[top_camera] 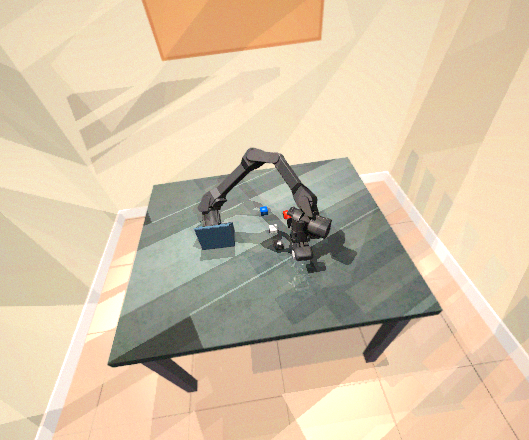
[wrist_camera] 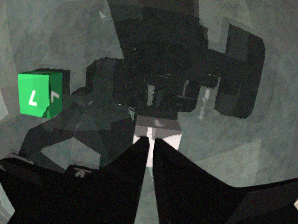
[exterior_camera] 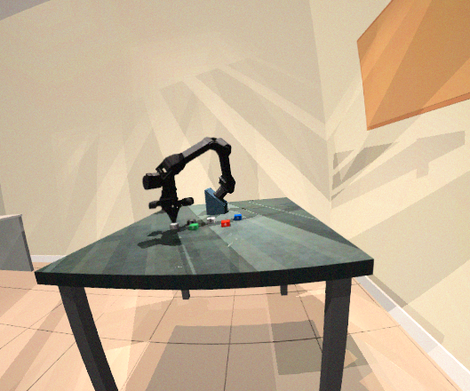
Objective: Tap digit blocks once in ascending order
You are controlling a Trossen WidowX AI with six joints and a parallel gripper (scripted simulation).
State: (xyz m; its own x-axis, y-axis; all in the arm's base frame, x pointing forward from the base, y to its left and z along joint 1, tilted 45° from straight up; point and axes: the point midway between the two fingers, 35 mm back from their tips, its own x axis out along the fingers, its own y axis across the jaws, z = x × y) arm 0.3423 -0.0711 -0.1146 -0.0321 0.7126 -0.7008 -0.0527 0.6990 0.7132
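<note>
The light grey block is 10 mm behind my gripper tip, 10 mm to the right of it and 20 mm below it. Also, from my gripper tip: white block: 90 mm behind, 140 mm to the left, 20 mm below; then green block: 10 mm ahead, 90 mm to the left, 20 mm below; then dark grey block: 70 mm behind, 50 mm to the left, 20 mm below.
</note>
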